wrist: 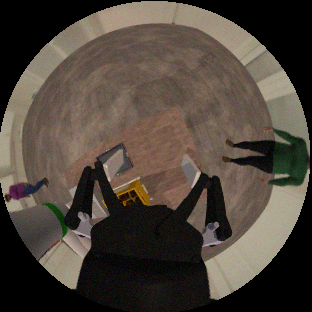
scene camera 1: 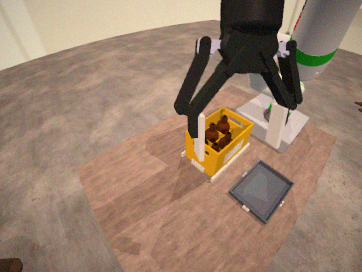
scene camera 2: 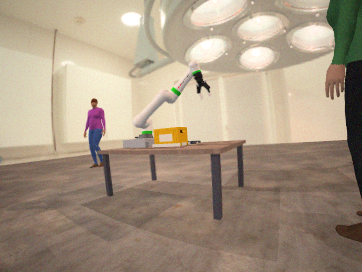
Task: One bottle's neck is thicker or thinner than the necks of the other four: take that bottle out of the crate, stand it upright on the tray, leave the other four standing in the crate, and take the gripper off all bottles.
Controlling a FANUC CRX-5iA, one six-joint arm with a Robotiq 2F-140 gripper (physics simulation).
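Note:
A yellow crate stands on the table with several brown bottles upright inside; among them are a back bottle and a left bottle. The crate walls and a finger hide part of the bottles; I cannot tell which neck differs. The dark grey, shallow tray lies beside the crate with no bottle on it; it shows as a thin dark strip in scene camera 2. My gripper is wide open and empty, high above the table, clear of crate and bottles.
The wooden table carries the grey robot base behind the crate. Small white pieces edge the crate and tray. A person in green and one in purple stand away from the table.

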